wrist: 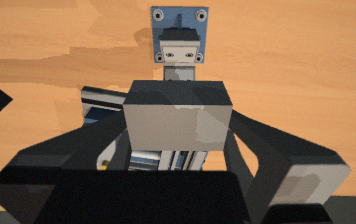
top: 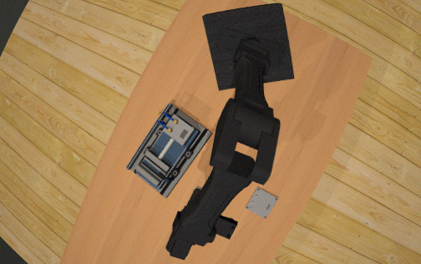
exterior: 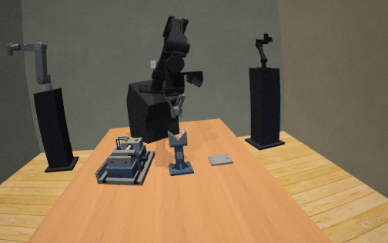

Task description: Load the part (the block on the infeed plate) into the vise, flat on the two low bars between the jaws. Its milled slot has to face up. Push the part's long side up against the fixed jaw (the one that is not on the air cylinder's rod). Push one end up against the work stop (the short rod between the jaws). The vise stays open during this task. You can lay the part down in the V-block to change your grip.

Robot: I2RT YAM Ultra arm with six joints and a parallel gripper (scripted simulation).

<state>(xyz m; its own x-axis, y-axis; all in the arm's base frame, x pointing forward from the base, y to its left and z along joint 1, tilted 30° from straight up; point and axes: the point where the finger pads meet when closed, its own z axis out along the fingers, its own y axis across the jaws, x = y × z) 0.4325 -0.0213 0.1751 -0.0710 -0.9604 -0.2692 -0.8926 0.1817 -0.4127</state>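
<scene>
Now: the part 10 mm below my hand. The rest, counted from my hand: black rod 180 mm to the right, 140 mm below; cylinder rod 200 mm to the right, 160 mm below, 100 mm behind; moving jaw 220 mm to the right, 160 mm below, 40 mm behind.
</scene>
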